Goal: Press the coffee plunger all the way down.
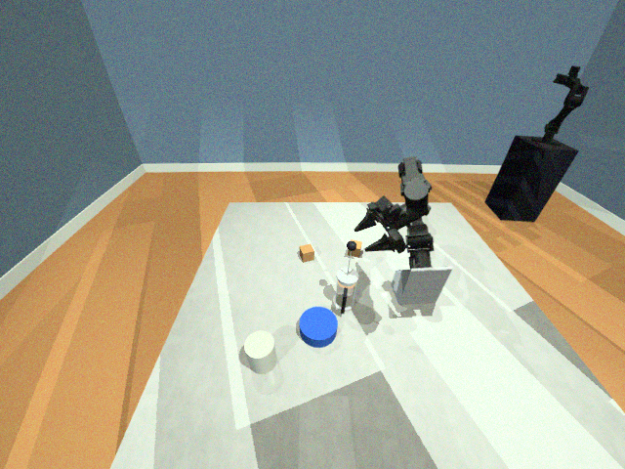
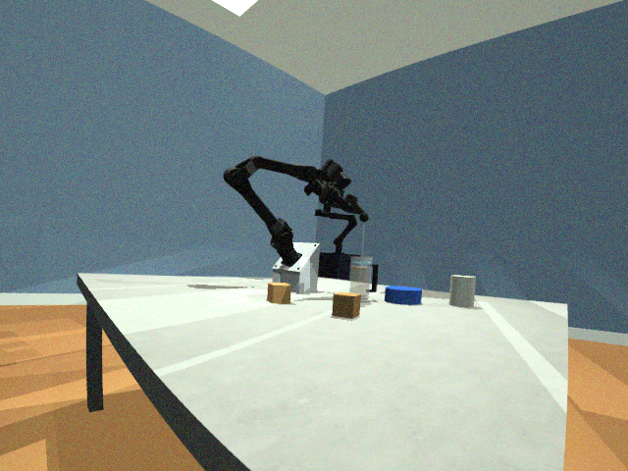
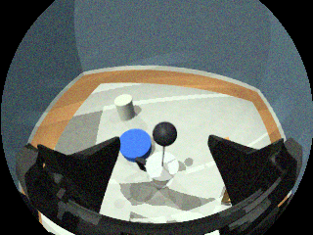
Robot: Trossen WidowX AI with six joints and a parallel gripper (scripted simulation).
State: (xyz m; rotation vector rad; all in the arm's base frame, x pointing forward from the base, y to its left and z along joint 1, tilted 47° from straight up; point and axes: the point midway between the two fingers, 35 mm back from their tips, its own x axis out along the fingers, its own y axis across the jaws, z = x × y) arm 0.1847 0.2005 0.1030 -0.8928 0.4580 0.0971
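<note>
Right now the coffee press is 2 cm ahead of my gripper tip, 2 cm to the left of it and 15 cm below it. Also, from my gripper tip: cream cylinder (26 cm ahead, 24 cm to the left, 24 cm below); then blue flat disc (11 cm ahead, 13 cm to the left, 26 cm below).
</note>
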